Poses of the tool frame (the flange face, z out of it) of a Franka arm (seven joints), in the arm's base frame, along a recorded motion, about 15 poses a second.
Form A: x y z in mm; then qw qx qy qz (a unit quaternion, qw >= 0).
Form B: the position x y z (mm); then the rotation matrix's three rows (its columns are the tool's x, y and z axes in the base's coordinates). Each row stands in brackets. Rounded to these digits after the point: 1 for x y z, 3 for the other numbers.
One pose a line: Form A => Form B
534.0 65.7 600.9 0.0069 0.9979 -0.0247 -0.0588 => [534.0 65.7 600.9], [[0.992 -0.048 -0.118], [-0.050 -0.999 -0.011], [-0.117 0.017 -0.993]]
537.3 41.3 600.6 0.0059 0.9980 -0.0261 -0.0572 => [537.3 41.3 600.6], [[0.992 -0.051 -0.114], [-0.053 -0.999 -0.009], [-0.114 0.015 -0.993]]
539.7 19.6 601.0 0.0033 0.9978 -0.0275 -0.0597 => [539.7 19.6 601.0], [[0.991 -0.054 -0.119], [-0.055 -0.998 -0.003], [-0.119 0.010 -0.993]]
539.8 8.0 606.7 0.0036 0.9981 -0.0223 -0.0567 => [539.8 8.0 606.7], [[0.993 -0.044 -0.113], [-0.045 -0.999 -0.005], [-0.113 0.010 -0.994]]
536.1 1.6 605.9 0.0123 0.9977 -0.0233 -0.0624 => [536.1 1.6 605.9], [[0.991 -0.045 -0.125], [-0.048 -0.999 -0.022], [-0.124 0.027 -0.992]]
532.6 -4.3 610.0 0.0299 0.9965 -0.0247 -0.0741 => [532.6 -4.3 610.0], [[0.988 -0.045 -0.149], [-0.054 -0.997 -0.056], [-0.146 0.063 -0.987]]
